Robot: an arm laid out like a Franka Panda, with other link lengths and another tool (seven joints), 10 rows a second.
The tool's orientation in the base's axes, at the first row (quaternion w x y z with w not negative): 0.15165, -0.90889, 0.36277, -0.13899
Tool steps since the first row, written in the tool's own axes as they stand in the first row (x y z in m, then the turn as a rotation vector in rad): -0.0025, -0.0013, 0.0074, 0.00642, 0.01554, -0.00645; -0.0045, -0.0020, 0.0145, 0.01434, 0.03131, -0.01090; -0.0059, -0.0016, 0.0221, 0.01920, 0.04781, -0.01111; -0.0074, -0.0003, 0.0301, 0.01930, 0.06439, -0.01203; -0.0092, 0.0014, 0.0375, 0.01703, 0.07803, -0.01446; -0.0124, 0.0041, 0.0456, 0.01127, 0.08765, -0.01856
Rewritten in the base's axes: 0.0017, 0.0039, -0.0066, -0.00745, -0.01637, 0.00097; 0.0034, 0.0071, -0.0132, -0.01327, -0.03360, 0.00023; 0.0049, 0.0091, -0.0205, -0.02014, -0.04844, -0.00509; 0.0059, 0.0107, -0.0285, -0.03064, -0.06012, -0.01048; 0.0063, 0.0120, -0.0362, -0.04152, -0.06838, -0.01371; 0.0054, 0.0138, -0.0451, -0.05297, -0.07170, -0.01440
